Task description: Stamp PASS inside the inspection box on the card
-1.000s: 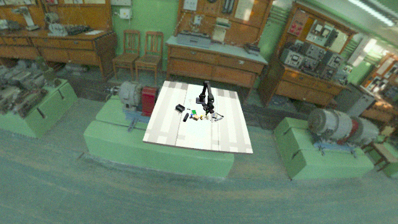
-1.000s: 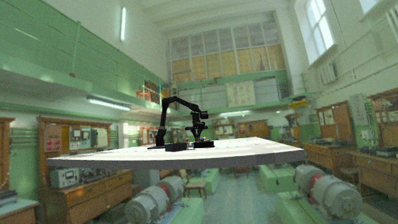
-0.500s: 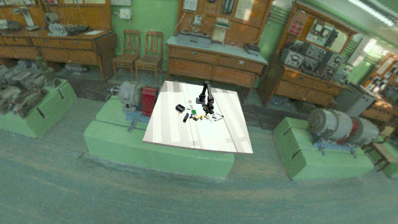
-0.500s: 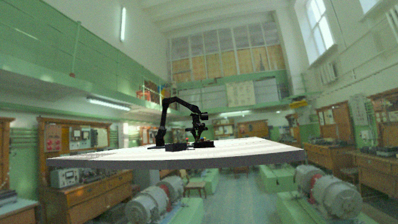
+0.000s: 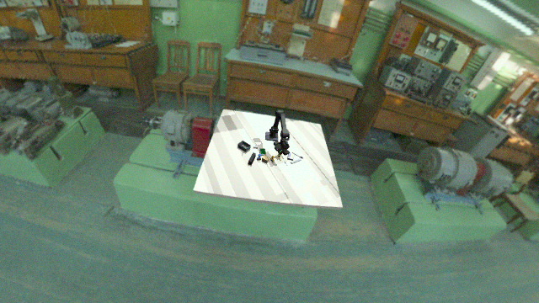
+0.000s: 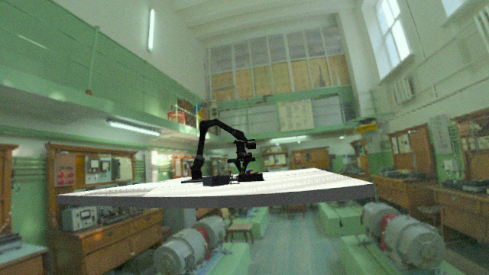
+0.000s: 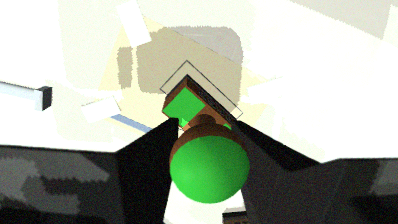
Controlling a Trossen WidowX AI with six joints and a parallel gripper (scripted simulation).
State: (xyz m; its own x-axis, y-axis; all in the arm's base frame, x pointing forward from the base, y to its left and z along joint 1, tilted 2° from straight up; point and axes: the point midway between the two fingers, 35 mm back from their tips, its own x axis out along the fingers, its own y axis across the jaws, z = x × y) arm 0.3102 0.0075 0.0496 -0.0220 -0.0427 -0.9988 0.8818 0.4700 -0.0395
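Right now my gripper tip is 40 mm above the cream card and 10 mm short of it. The rest, counted from my gripper tip: green stamp right at my gripper tip; red stamp 90 mm behind, 70 mm to the left, 20 mm below; tan block 150 mm to the right, 60 mm ahead, 10 mm below.
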